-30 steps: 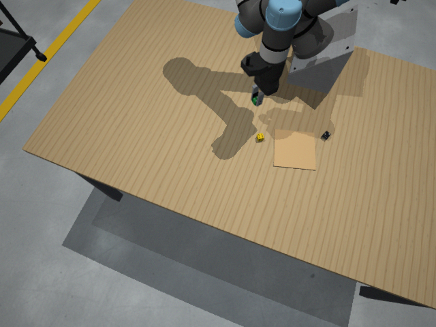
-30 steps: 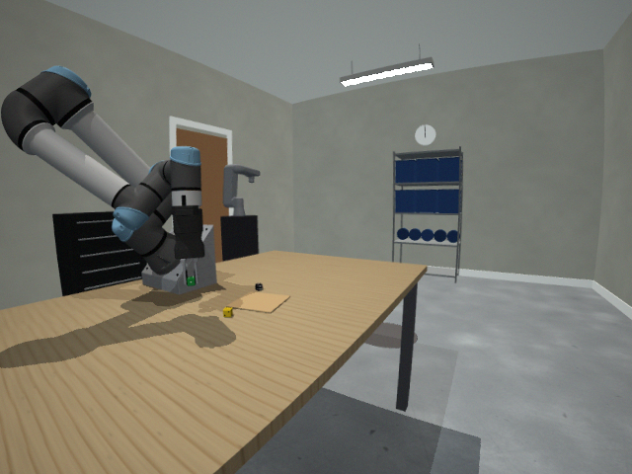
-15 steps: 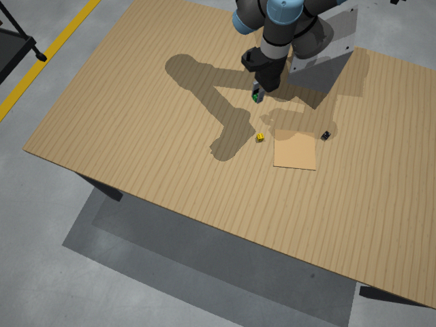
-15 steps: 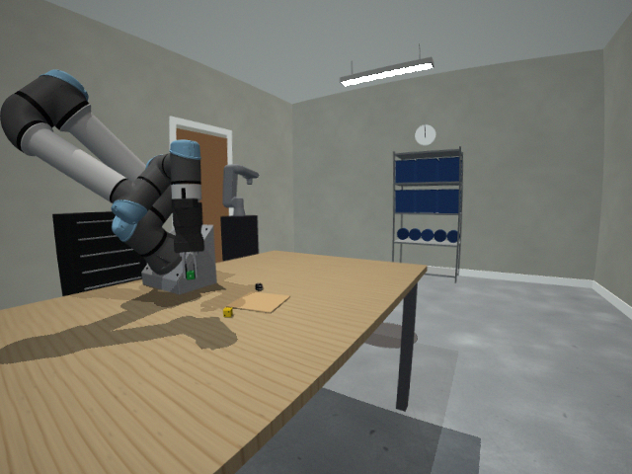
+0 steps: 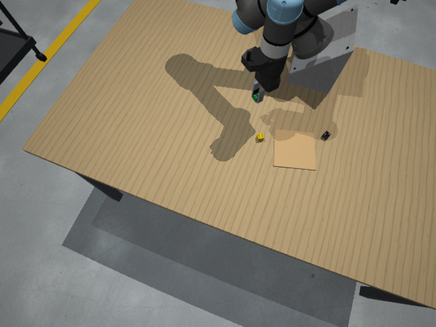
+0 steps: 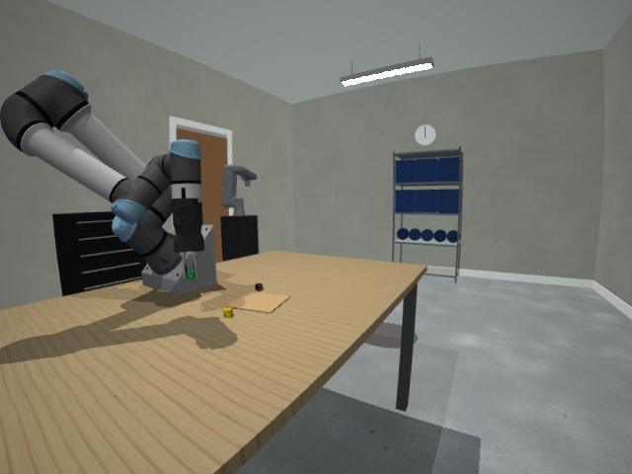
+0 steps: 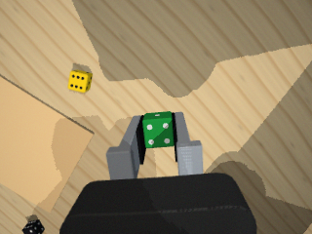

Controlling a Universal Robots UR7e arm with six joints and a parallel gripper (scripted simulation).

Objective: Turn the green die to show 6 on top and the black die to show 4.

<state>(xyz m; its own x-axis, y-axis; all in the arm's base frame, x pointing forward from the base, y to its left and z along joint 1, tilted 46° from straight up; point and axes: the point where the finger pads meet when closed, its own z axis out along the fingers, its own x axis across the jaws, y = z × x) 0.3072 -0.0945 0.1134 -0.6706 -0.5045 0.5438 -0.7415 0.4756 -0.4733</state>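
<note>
The yellow die is 11 cm below my hand, 8 cm ahead of it and 4 cm to the left of it. Also, from my hand: green die 1 cm below; then black die 26 cm to the left, 11 cm below, 1 cm ahead; then tan mat 17 cm to the left, 12 cm below, 9 cm ahead.
</note>
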